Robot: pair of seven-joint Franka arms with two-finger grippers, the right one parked.
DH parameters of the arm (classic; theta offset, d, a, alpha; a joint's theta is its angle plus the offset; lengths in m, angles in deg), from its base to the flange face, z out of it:
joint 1: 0 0.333 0 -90
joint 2: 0 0 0 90
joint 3: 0 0.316 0.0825 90
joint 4: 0 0 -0.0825 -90
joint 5: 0 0.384 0 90
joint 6: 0 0 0.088 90
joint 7: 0 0.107 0 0
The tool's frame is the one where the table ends.
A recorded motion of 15 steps. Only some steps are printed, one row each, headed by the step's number.
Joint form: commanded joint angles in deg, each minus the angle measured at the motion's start. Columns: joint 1, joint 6, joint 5, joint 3, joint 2, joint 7, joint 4.
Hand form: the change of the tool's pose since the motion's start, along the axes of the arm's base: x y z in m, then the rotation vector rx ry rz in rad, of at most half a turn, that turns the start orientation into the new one. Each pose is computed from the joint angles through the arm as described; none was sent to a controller.
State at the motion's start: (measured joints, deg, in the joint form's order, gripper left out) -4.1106 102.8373 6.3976 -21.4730 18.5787 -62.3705 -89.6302
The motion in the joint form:
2: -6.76 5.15 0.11 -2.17 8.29 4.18 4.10
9: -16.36 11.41 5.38 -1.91 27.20 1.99 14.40
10: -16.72 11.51 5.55 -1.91 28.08 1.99 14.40
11: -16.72 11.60 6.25 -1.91 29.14 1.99 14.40
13: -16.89 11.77 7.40 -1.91 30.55 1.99 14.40
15: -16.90 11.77 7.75 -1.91 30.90 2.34 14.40
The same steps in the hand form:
2: -0.0084 -0.0969 -0.0469 -0.0784 0.0040 -0.2118
9: -0.0137 -0.2005 -0.1805 -0.0913 0.0426 -0.3207
10: -0.0170 -0.2038 -0.1911 -0.0869 0.0550 -0.3276
11: -0.0176 -0.2030 -0.2041 -0.0754 0.0656 -0.3325
13: -0.0197 -0.2033 -0.2212 -0.0579 0.0772 -0.3441
15: -0.0201 -0.2029 -0.2255 -0.0531 0.0802 -0.3532

